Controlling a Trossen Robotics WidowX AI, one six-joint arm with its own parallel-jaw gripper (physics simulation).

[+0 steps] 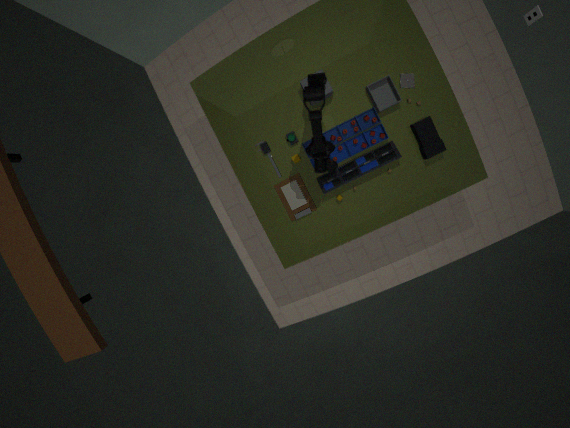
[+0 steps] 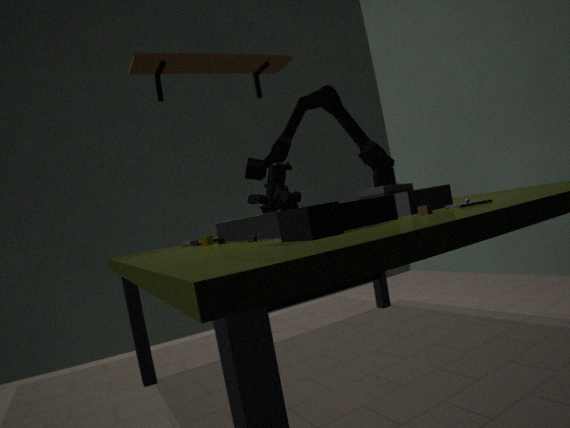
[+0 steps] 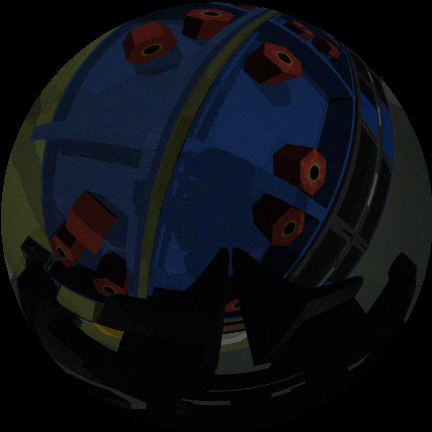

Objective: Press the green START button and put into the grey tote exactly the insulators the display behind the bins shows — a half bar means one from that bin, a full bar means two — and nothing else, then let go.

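My gripper is shut, low over the near-left compartment of the blue bins. A sliver of a red insulator shows through the slit behind the fingertips; I see nothing clamped between them. Other red hexagonal insulators lie loose in the bins, just ahead and to the right of the fingers. The dark display runs along the far side of the bins. The green START button sits left of the bins. The grey tote stands at the right of the arm's base.
A brown-framed tray, a yellow block and a small tool lie left of the bins. A black box stands at the right, a grey plate beyond the tote. A wall shelf hangs high behind.
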